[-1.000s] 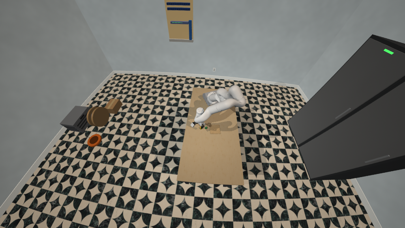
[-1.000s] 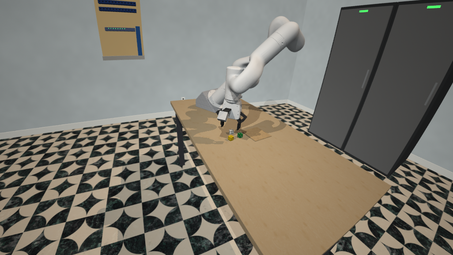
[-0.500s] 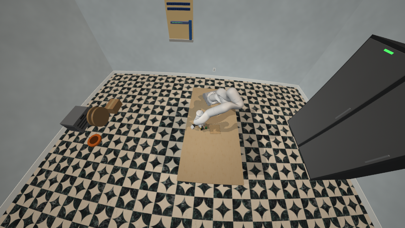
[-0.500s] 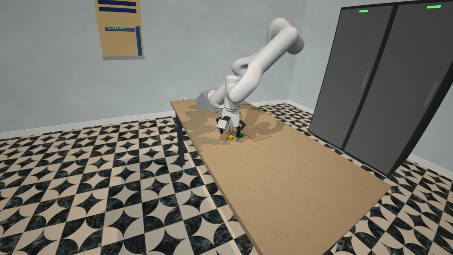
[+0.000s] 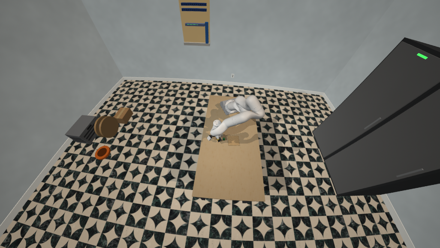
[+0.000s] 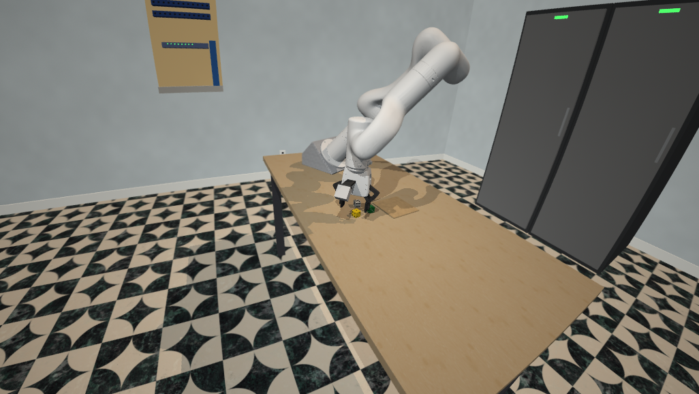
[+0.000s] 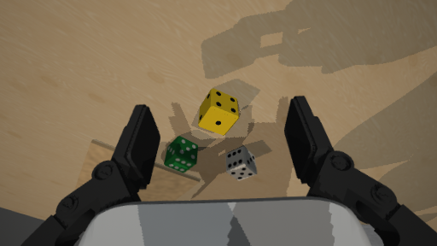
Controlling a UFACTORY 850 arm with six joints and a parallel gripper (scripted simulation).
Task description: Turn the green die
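My hand is 20 mm past the yellow die, 20 mm to the right of it and 40 mm above it. Also, from my hand: white die: 90 mm behind, 50 mm to the left, 40 mm below; then green die: 40 mm behind, 90 mm to the left, 40 mm below; then tan mat: 40 mm behind, 210 mm to the left, 50 mm below.
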